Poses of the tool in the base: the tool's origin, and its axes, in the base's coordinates. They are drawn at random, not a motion.
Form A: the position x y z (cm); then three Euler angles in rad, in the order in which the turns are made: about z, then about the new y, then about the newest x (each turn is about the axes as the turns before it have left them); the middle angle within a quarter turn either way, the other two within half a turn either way.
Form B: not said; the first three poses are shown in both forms.
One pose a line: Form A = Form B
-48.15 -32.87 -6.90 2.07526 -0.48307 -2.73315 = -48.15 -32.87 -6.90; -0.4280 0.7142 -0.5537; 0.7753 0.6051 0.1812; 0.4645 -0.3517 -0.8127
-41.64 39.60 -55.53 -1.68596 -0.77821 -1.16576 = -41.64 39.60 -55.53; -0.0818 0.3173 0.9448; -0.7075 -0.6862 0.1692; 0.7020 -0.6545 0.2806
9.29 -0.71 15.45 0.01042 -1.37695 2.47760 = 9.29 -0.71 15.45; 0.1926 -0.5965 0.7792; 0.0020 -0.7938 -0.6082; 0.9813 0.1187 -0.1517
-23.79 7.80 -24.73 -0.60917 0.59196 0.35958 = -23.79 7.80 -24.73; 0.6806 0.6966 0.2270; -0.4748 0.6553 -0.5874; -0.5580 0.2920 0.7768
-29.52 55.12 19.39 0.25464 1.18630 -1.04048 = -29.52 55.12 19.39; 0.3630 -0.9013 0.2365; 0.0945 0.2881 0.9529; -0.9270 -0.3236 0.1897
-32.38 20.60 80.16 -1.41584 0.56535 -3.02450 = -32.38 20.60 80.16; 0.1303 -0.9909 0.0333; -0.8343 -0.0914 0.5437; -0.5357 -0.0986 -0.8386
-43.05 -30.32 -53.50 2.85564 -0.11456 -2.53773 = -43.05 -30.32 -53.50; -0.9531 0.1699 -0.2504; 0.2802 0.8080 -0.5182; 0.1143 -0.5641 -0.8178
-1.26 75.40 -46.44 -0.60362 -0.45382 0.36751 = -1.26 75.40 -46.44; 0.7400 0.4000 -0.5408; -0.5102 0.8577 -0.0636; 0.4384 0.3229 0.8388
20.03 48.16 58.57 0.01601 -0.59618 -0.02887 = 20.03 48.16 58.57; 0.8274 0.0002 -0.5616; 0.0132 0.9997 0.0199; 0.5615 -0.0239 0.8271
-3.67 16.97 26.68 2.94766 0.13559 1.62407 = -3.67 16.97 26.68; -0.9722 -0.1222 0.1995; 0.1910 0.0783 0.9785; -0.1352 0.9894 -0.0528
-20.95 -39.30 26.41 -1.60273 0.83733 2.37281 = -20.95 -39.30 26.41; -0.0214 -0.7349 -0.6779; -0.6691 -0.4933 0.5559; -0.7429 0.4654 -0.4812
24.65 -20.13 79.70 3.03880 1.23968 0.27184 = 24.65 -20.13 79.70; -0.3234 -0.3514 -0.8786; 0.0334 -0.9321 0.3606; -0.9457 0.0873 0.3132
